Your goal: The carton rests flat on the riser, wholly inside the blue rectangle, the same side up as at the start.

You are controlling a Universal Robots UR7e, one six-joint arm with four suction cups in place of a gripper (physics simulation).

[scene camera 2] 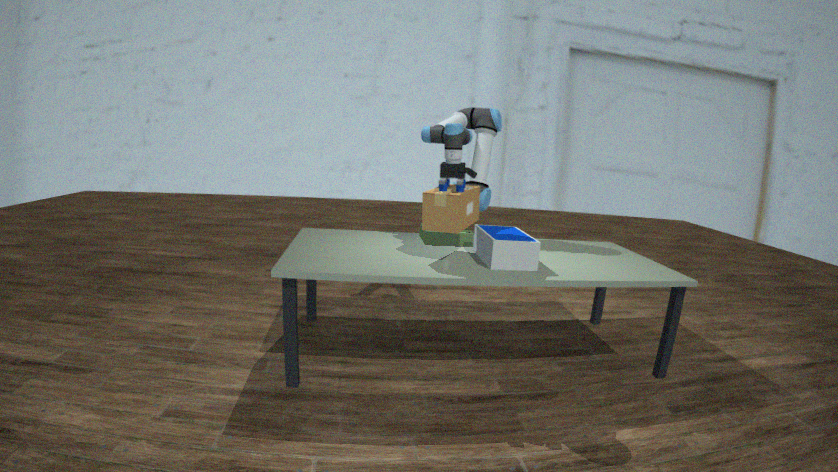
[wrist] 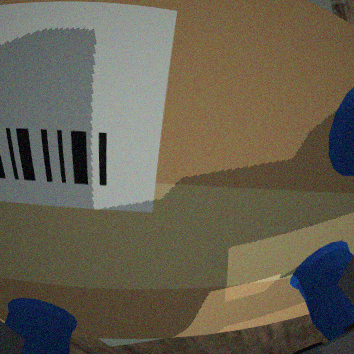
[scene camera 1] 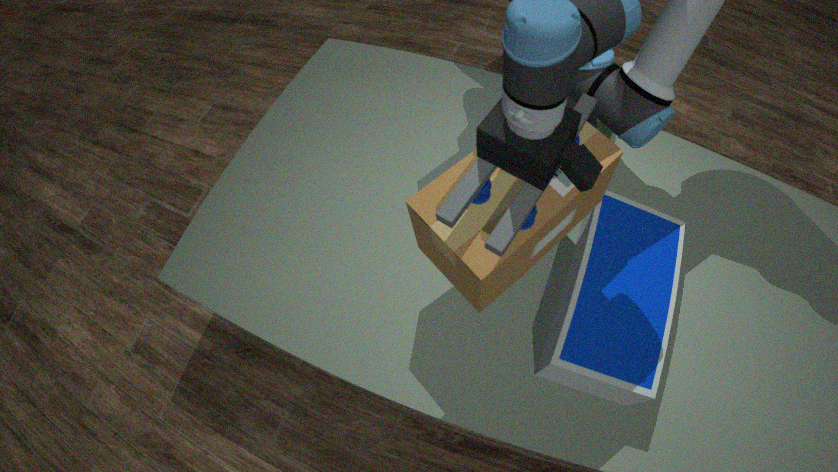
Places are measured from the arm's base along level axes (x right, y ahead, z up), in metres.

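Where they show: end effector, tool point: [wrist: 169, 229].
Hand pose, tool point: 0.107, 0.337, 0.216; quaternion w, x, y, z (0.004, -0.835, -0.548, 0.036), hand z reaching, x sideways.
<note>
After its pixels a point has its place, as x, y, z.
The carton [scene camera 1: 448, 263] {0.193, 0.465, 0.149} [scene camera 2: 442, 212] {0.191, 0.466, 0.145} [wrist: 250, 90] {0.073, 0.380, 0.230} is brown, with tape and a white barcode label on top. It hangs level above the table, to the left of the riser in both scene views, turned at an angle to it. My gripper [scene camera 1: 521, 170] {0.107, 0.337, 0.216} [scene camera 2: 452, 186] {0.107, 0.337, 0.216} has its blue suction cups on the carton's top face and holds it. The riser [scene camera 1: 592, 384] {-0.087, 0.583, 0.015} [scene camera 2: 510, 257] {-0.071, 0.580, -0.011} is a whitish box. The blue rectangle [scene camera 1: 639, 281] {-0.149, 0.396, 0.056} [scene camera 2: 507, 233] {-0.129, 0.421, 0.056} fills most of its top, partly in shadow, with no carton on it. The wrist view shows three cups; the carton's underside is hidden.
The pale green table [scene camera 1: 263, 175] {0.676, 0.241, -0.064} [scene camera 2: 351, 255] {0.522, 0.323, -0.064} bears the riser. A green base plate [scene camera 2: 439, 237] {0.073, 0.115, -0.026} lies behind and below the carton, mostly hidden by it in scene camera 1. The arm's lower joints [scene camera 1: 633, 105] {-0.087, 0.130, 0.214} stand close behind the carton, near the riser's back end.
</note>
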